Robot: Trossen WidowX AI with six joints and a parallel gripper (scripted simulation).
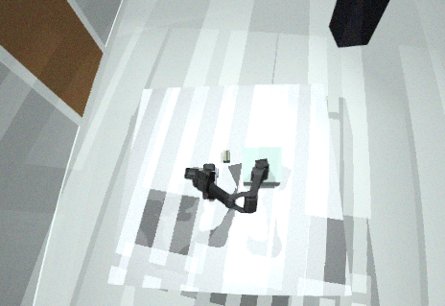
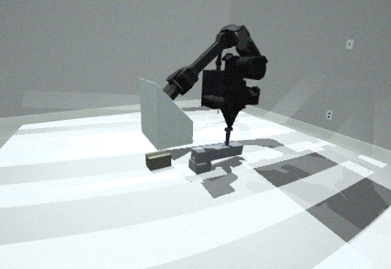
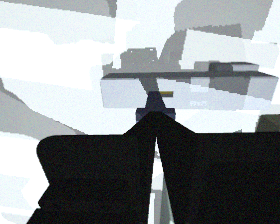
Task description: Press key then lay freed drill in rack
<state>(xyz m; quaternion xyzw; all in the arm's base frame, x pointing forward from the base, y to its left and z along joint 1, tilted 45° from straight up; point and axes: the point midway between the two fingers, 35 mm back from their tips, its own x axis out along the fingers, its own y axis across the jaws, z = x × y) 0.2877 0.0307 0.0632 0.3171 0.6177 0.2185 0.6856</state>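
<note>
The small blue key lies 30 mm below my gripper tip. Also, from my gripper tip: rack (200 mm to the right, 100 mm below, 100 mm behind); grey housing (80 mm below, 40 mm to the right, 10 mm behind); drill (70 mm below, 60 mm to the right, 10 mm behind).
</note>
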